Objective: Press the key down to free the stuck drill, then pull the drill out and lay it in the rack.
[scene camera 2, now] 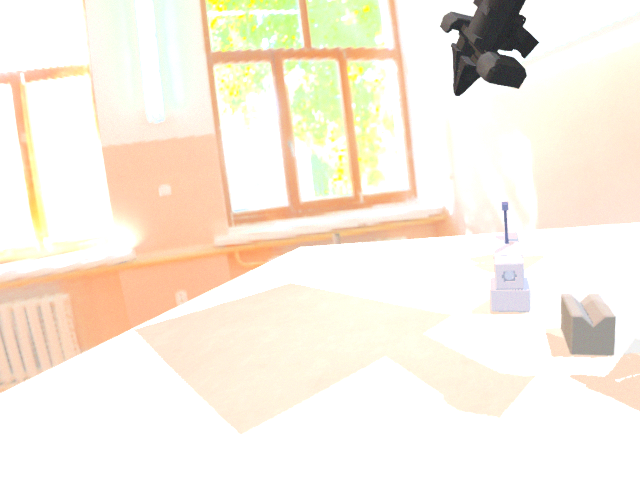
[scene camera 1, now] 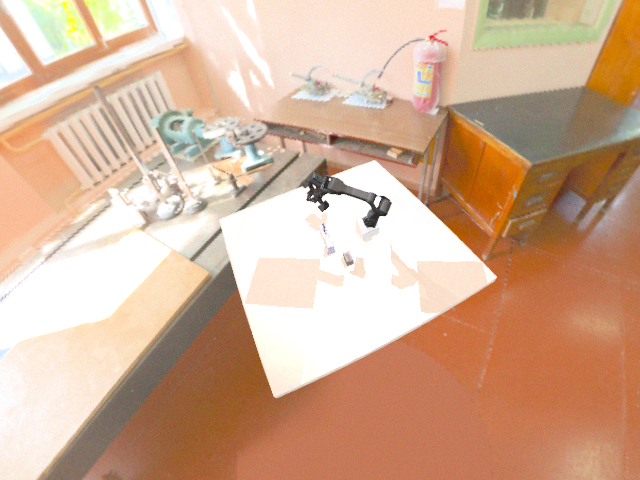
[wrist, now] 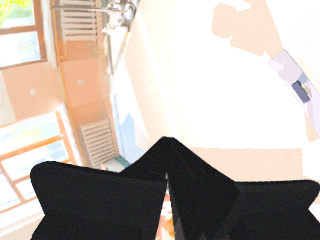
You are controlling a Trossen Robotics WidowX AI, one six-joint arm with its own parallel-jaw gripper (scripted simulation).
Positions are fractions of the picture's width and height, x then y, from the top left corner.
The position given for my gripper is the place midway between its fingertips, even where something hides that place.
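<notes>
My gripper (scene camera 2: 0.71, 0.20), also in the wrist view (wrist: 0.52, 0.59): shut, holding nothing. Grey v-notched rack (scene camera 2: 0.92, 0.68). Holder block (scene camera 2: 0.79, 0.62).
</notes>
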